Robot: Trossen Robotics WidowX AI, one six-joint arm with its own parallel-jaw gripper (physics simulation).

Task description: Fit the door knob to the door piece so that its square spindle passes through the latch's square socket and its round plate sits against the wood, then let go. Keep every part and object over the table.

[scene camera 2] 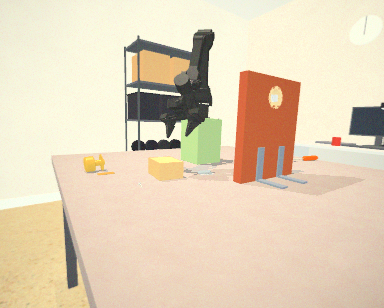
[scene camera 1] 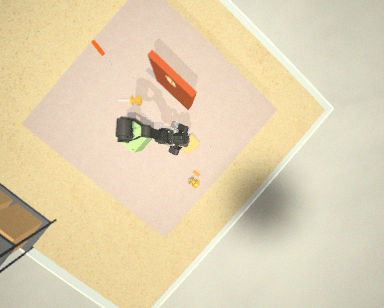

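Note:
The orange-red door piece stands upright. A pale round latch area with a light square centre shows high on its face. A yellow door knob with a thin pale spindle pointing left lies on the table in scene camera 1; it does not show in scene camera 2. Another yellow knob-shaped part lies apart, near the table edge. My gripper is open and empty, fingers pointing down, above the table near the yellow block and away from both yellow parts.
A green block stands beside the arm. A yellow block lies near the gripper. A small orange piece, a flat pale piece and an orange-handled screwdriver lie on the table.

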